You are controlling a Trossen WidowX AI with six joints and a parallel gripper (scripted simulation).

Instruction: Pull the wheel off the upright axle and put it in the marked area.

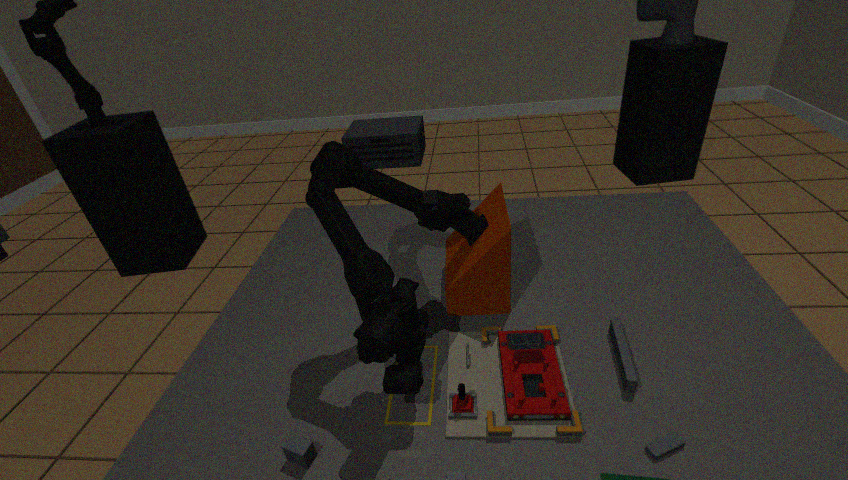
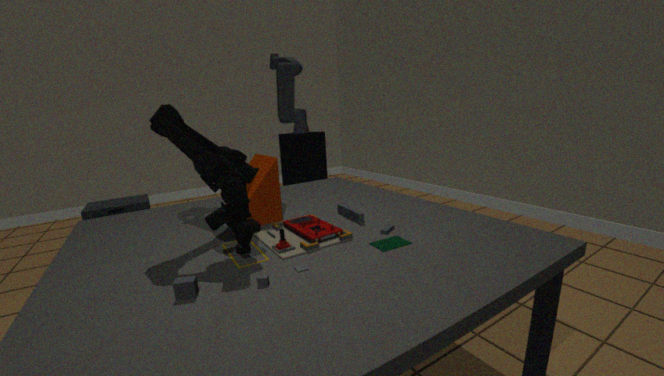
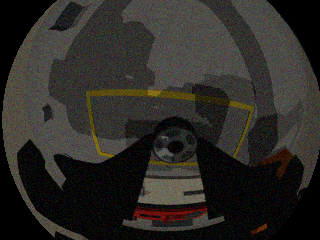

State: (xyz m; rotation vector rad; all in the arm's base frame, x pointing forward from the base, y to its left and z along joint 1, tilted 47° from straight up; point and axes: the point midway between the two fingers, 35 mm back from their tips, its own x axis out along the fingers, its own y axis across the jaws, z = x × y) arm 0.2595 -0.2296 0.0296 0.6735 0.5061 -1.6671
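My gripper tip is now right at the wheel. The rest, counted from my gripper tip: upright axle (7 cm ahead, 9 cm to the left, 3 cm above); grey bar (1 cm ahead, 41 cm to the left, 1 cm above); green plate (26 cm ahead, 33 cm to the left, 1 cm below).
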